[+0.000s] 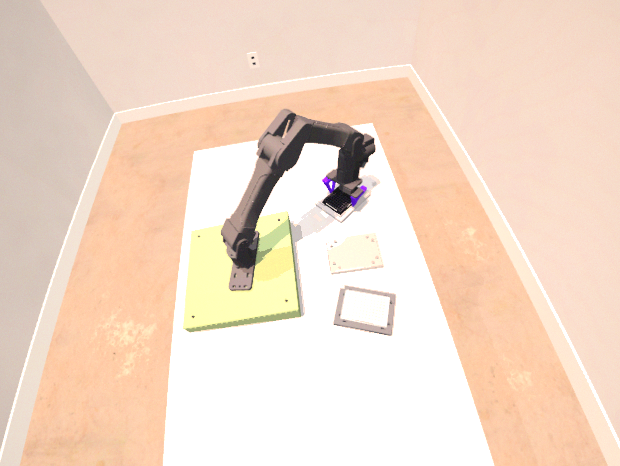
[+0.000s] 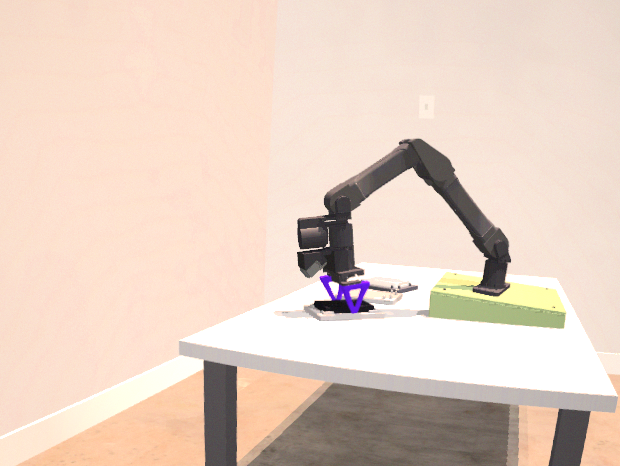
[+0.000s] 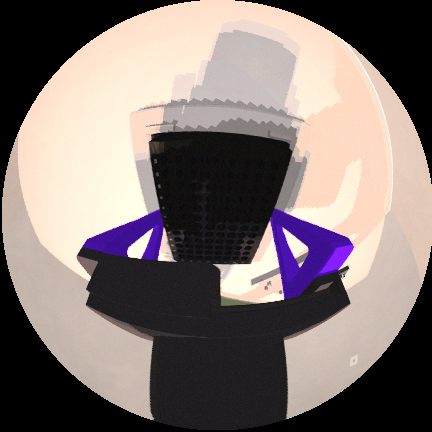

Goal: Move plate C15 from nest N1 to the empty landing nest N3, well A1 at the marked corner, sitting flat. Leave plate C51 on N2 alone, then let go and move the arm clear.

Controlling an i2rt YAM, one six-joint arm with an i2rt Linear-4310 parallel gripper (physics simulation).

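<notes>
Black well plate C15 (image 1: 336,202) (image 2: 332,306) (image 3: 217,193) lies flat on the pale nest N1 (image 1: 341,216) (image 2: 320,314) at the far side of the table. My gripper (image 1: 342,192) (image 2: 345,302) (image 3: 217,214) is open, its purple fingers low on either side of the plate and apart from its long edges. The empty cream nest N3 (image 1: 354,252) (image 2: 387,299) lies nearer the front. White plate C51 (image 1: 365,308) sits in the grey nest N2 (image 1: 340,307) (image 2: 408,288) nearest the front.
The arm stands on a green base block (image 1: 209,300) (image 2: 490,311) to the left of the nests. Everything rests on a white table (image 1: 300,401) (image 2: 401,361) whose far edge is just beyond N1.
</notes>
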